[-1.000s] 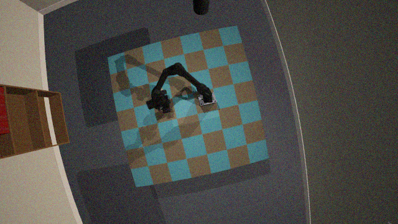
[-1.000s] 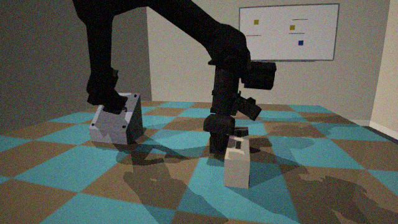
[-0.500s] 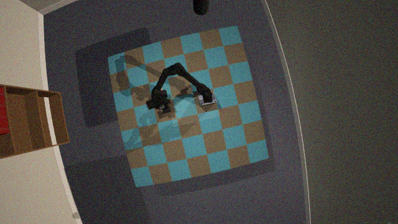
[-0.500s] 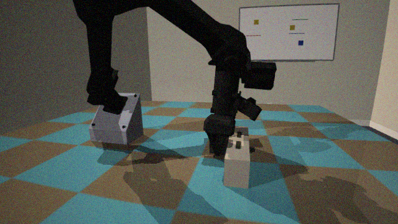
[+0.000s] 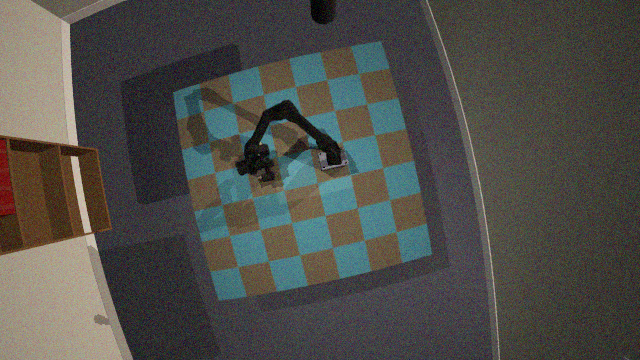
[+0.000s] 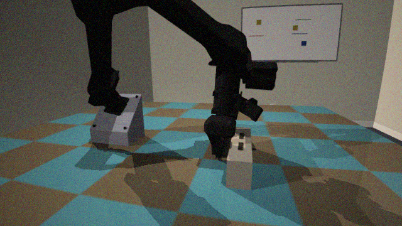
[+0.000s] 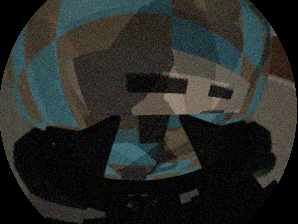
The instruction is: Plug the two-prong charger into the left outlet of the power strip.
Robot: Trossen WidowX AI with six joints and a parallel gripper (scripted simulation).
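My gripper tip is 20 mm short of the two-prong charger and 10 mm below it.
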